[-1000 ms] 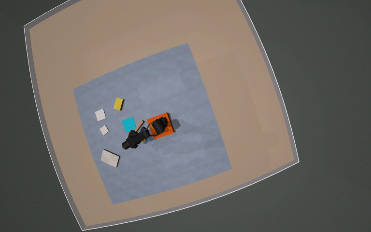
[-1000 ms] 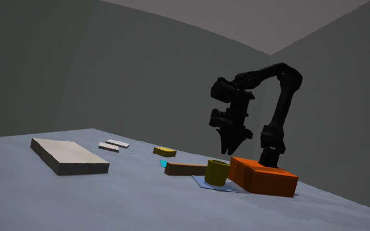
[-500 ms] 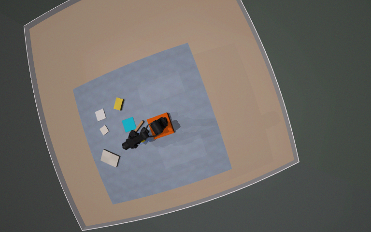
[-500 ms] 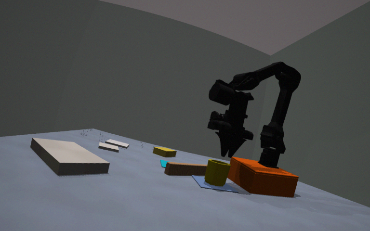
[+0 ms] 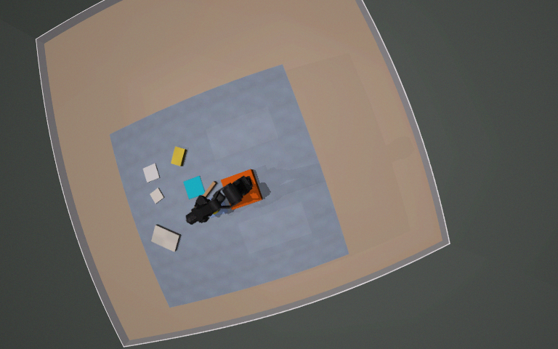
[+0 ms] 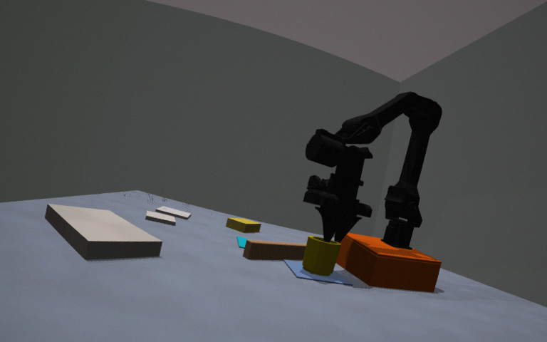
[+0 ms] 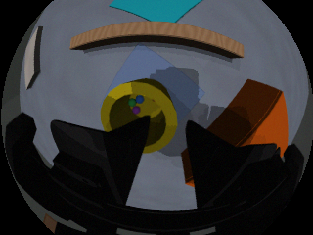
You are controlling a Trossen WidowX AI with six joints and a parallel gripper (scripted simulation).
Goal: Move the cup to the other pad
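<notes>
The cup lies 2 cm ahead of my gripper tip, 2 cm to the left of it and 3 cm below it. Also, from my gripper tip: yellow block: 16 cm ahead, 36 cm to the right, 5 cm below; cyan pad: 13 cm ahead, 14 cm to the right, 7 cm below; brown wooden block: 7 cm ahead, 6 cm to the right, 6 cm below.
</notes>
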